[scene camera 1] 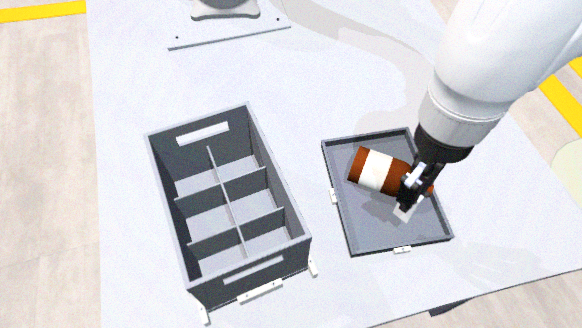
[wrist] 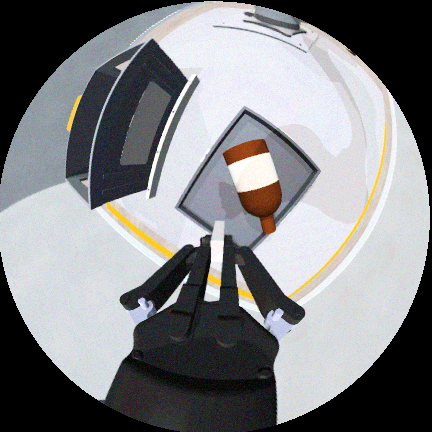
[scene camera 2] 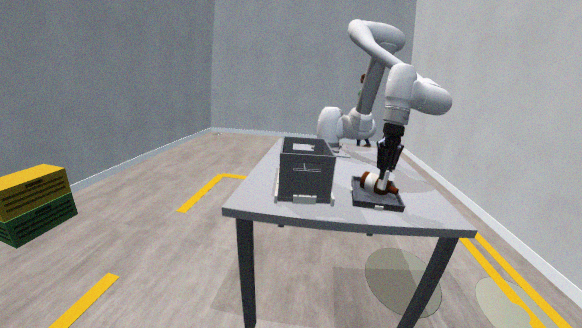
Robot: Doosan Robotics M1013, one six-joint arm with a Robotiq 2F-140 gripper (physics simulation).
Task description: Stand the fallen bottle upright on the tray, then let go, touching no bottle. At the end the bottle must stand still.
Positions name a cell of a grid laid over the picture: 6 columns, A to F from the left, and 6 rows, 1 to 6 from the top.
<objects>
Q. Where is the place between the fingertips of my gripper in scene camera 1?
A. E4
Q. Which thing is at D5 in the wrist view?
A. My gripper.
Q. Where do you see a brown bottle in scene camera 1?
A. D4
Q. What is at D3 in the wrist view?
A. A brown bottle.
</objects>
